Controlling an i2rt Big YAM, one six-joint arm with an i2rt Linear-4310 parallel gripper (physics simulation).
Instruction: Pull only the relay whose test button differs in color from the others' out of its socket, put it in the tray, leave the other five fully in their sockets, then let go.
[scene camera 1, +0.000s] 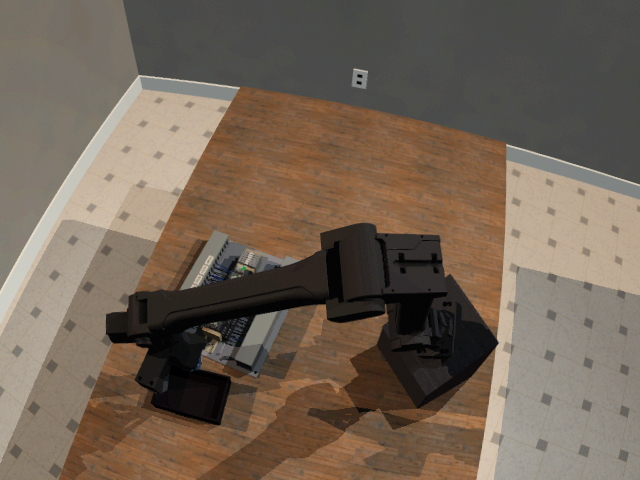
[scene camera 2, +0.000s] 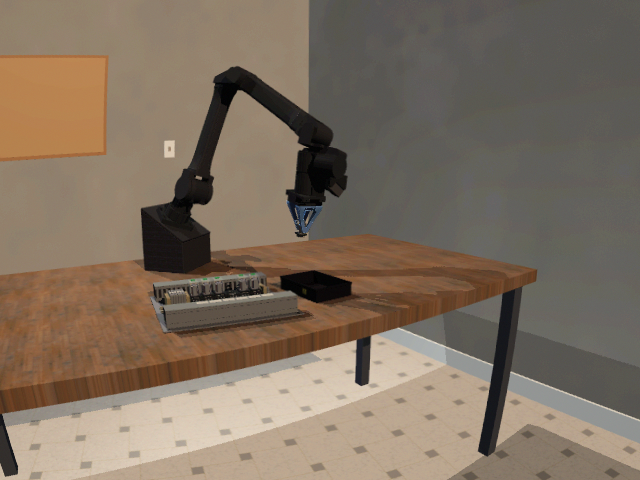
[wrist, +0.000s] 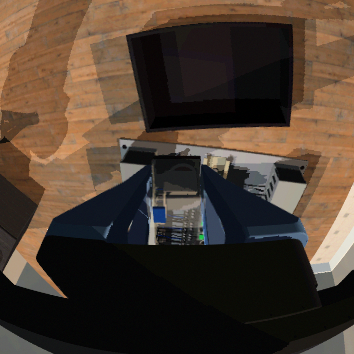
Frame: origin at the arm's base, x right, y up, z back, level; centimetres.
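Where they show: gripper, fingertip midpoint: (scene camera 1: 192, 364) (scene camera 2: 302, 231) (wrist: 175, 173); arm's base, link origin: (scene camera 1: 436, 328) (scene camera 2: 173, 220).
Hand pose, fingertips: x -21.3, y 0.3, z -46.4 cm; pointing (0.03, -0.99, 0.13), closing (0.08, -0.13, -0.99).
Each offset is from my fingertips to the top centre of the thing.
My gripper (scene camera 2: 300, 234) (wrist: 175, 173) is shut on a relay @[dy +3.0, dx +0.3, dz -0.1 cm] (wrist: 176, 200) with a blue test button @[dy +3.0, dx +0.3, dz +0.5 cm] (wrist: 159, 214), held high above the table. In the wrist view the relay is in front of the panel's end, beside the tray. The black tray @[dy -12.4, dx -2.4, dz -2.4 cm] (scene camera 1: 225, 400) (scene camera 2: 333, 292) (wrist: 205, 75) stands past that end; its inside shows no relay in the wrist view. Several relays @[dy -9.0, dx +26.9, dz -0.5 cm] (scene camera 2: 205, 287) with green buttons stand in a row on the panel, with a gap between two of them. The arm hides much of the row in scene camera 1. How deep they sit is too small to tell.
The panel's grey wire ducts (scene camera 1: 263, 333) (scene camera 2: 232, 311) run along both sides of the relay row. A light terminal block @[dy -11.3, dx +34.5, dz +0.4 cm] (scene camera 2: 176, 296) stands at the far end from the tray. The arm's dark base block (scene camera 2: 175, 240) stands behind the panel in scene camera 2.
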